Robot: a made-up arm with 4 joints. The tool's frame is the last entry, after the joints.
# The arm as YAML. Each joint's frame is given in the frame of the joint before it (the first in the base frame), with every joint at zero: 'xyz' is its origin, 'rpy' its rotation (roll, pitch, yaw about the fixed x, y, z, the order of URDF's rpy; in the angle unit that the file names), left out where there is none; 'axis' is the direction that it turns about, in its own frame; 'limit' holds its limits. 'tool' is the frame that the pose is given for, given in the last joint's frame.
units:
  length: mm
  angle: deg
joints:
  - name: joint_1
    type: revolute
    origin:
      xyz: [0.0, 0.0, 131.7]
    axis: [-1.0, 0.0, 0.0]
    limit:
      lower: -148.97
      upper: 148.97
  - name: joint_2
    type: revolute
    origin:
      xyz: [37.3, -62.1, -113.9]
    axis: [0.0, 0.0, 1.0]
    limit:
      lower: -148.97
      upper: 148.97
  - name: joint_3
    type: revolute
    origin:
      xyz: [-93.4, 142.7, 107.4]
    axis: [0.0, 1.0, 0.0]
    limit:
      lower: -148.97
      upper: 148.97
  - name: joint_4
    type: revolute
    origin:
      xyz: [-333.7, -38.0, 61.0]
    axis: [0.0, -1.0, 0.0]
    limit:
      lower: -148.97
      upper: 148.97
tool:
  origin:
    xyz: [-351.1, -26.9, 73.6]
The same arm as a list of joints. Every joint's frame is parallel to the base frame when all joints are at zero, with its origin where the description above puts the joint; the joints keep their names.
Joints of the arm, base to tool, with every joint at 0 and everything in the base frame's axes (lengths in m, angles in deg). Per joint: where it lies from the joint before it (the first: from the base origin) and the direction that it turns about. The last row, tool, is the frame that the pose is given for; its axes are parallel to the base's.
joint_1: axis -x xyz 0.0000 0.0000 0.1317
joint_2: axis +z xyz 0.0373 -0.0621 -0.1139
joint_3: axis +y xyz -0.0934 0.1427 0.1074
joint_4: axis -y xyz -0.3337 -0.0380 0.0610
tool: xyz -0.3511 -0.0269 0.0736
Joint limits (deg, base to tool): -148.97..148.97 -148.97..148.97 -148.97..148.97 -148.97..148.97

